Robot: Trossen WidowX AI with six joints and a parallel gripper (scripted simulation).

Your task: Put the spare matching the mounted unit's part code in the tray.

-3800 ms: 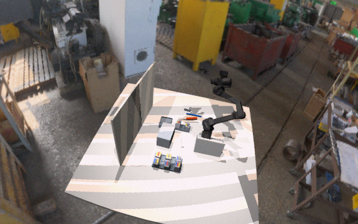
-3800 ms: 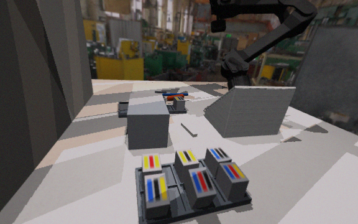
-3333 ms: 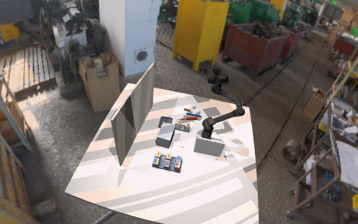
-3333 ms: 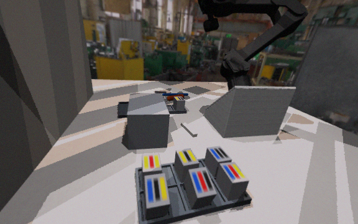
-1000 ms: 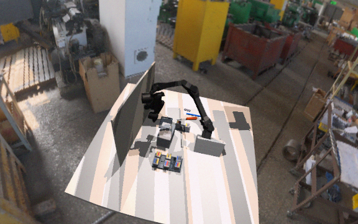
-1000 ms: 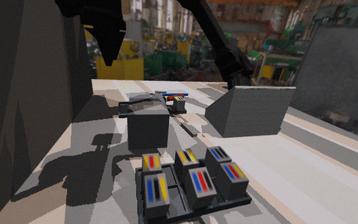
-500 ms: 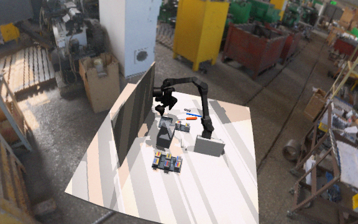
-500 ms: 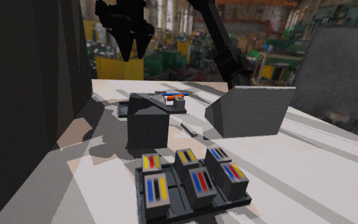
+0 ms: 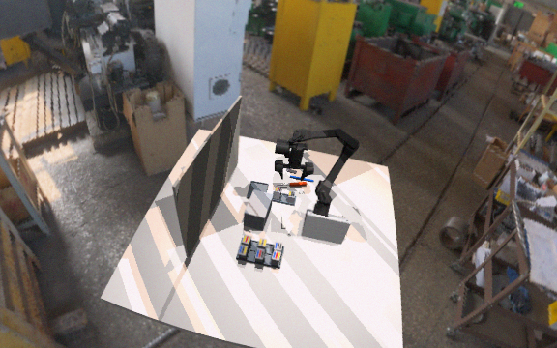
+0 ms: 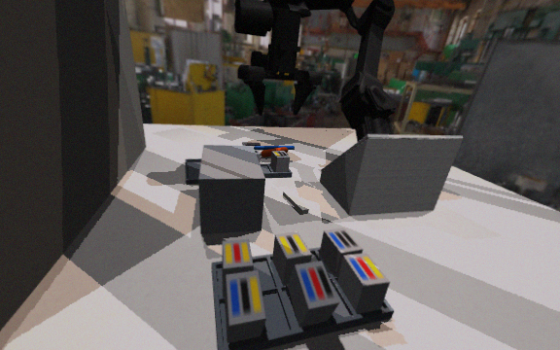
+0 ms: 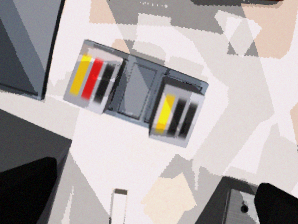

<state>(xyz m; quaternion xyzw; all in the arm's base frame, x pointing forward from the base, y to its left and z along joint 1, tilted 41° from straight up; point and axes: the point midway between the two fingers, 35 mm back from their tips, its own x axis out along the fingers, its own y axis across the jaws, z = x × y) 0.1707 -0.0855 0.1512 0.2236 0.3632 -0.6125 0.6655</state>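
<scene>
Right now my gripper tip is 110 mm above the grey block and 20 mm past it. Round my gripper tip: dark tray (170 mm ahead, 150 mm below, 20 mm to the right); then grey box (160 mm to the left, 130 mm ahead, 100 mm below); then grey bar (160 mm to the left, 150 mm below, 10 mm behind).
</scene>
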